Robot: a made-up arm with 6 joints.
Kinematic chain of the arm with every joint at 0, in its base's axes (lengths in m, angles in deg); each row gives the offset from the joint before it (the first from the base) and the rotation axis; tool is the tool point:
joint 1: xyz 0 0 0.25 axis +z
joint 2: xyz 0 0 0 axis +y
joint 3: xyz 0 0 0.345 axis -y
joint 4: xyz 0 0 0 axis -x
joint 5: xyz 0.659 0 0 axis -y
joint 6: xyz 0 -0.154 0 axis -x
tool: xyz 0 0 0
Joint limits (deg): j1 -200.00..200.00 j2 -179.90..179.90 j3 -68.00..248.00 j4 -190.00..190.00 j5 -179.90..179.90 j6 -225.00..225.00
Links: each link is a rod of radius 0.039 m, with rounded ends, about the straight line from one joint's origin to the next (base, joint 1, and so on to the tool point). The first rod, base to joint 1, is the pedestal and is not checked.
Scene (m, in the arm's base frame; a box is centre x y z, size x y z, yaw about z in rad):
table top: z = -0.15
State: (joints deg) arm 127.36 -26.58 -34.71 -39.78 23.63 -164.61
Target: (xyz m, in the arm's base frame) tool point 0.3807 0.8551 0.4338
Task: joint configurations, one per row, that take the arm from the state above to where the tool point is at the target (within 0.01 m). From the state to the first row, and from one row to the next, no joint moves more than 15 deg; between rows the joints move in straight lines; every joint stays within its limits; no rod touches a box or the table.
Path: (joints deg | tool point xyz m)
1: 118.61 -13.80 -20.33 -36.60 23.63 -164.61 | -0.1606 0.5526 0.4189
2: 109.86 -1.02 -5.95 -33.42 23.63 -164.61 | -0.0976 0.6485 0.4538
3: 101.11 11.76 8.43 -30.25 23.63 -164.61 | -0.0089 0.7358 0.4720
4: 92.36 24.54 22.81 -27.07 23.63 -164.61 | 0.1041 0.8048 0.4739
5: 83.60 37.32 37.20 -23.89 23.63 -164.61 | 0.2367 0.8469 0.4606
6: 74.85 50.10 51.58 -20.71 23.63 -164.61 | 0.3808 0.8551 0.4339

